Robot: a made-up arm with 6 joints.
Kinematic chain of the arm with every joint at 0, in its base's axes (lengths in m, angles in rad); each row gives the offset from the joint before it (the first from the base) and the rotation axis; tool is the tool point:
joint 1: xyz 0 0 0.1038 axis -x
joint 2: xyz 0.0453 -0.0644 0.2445 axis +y
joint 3: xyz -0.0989 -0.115 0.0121 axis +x
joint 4: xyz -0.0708 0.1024 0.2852 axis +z
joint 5: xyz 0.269 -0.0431 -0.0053 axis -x
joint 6: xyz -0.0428 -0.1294 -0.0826 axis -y
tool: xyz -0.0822 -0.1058 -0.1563
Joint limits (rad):
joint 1: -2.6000..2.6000
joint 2: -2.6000..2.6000
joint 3: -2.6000..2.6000
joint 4: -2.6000..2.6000
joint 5: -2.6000..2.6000
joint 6: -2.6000..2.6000
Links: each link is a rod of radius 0.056 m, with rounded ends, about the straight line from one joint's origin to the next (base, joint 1, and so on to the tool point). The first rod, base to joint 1, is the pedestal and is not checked.
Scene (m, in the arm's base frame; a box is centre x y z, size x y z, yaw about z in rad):
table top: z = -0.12
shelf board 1: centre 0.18 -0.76 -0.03 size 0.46 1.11 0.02 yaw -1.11
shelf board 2: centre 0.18 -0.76 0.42 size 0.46 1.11 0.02 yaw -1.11
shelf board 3: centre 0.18 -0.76 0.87 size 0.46 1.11 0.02 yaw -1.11
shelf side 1: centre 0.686 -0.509 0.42 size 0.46 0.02 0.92 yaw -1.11
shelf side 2: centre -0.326 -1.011 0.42 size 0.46 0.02 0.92 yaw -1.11
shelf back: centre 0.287 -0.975 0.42 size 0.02 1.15 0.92 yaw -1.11
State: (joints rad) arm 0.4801 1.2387 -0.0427 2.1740 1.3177 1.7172
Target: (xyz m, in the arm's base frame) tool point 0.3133 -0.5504 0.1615
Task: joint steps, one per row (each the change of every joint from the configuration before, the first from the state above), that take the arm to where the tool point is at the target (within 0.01 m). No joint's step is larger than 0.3 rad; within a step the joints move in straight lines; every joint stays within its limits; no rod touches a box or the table.
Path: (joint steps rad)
1: 0.1033 0.2190 0.2440 -0.2633 -0.1647 -0.1487
2: 0.1033 0.2190 0.2441 -0.2633 -0.1647 -0.1487
3: 0.1034 0.2190 0.2440 -0.2633 -0.1647 -0.1486
4: 0.1033 0.2190 0.2440 -0.2633 -0.1647 -0.1487
5: -0.1191 0.0349 0.0989 0.0338 0.2303 0.0969
6: -0.1190 0.0349 0.0988 0.0338 0.2304 0.0969
7: -0.1191 0.0349 0.0988 0.0338 0.2304 0.0969

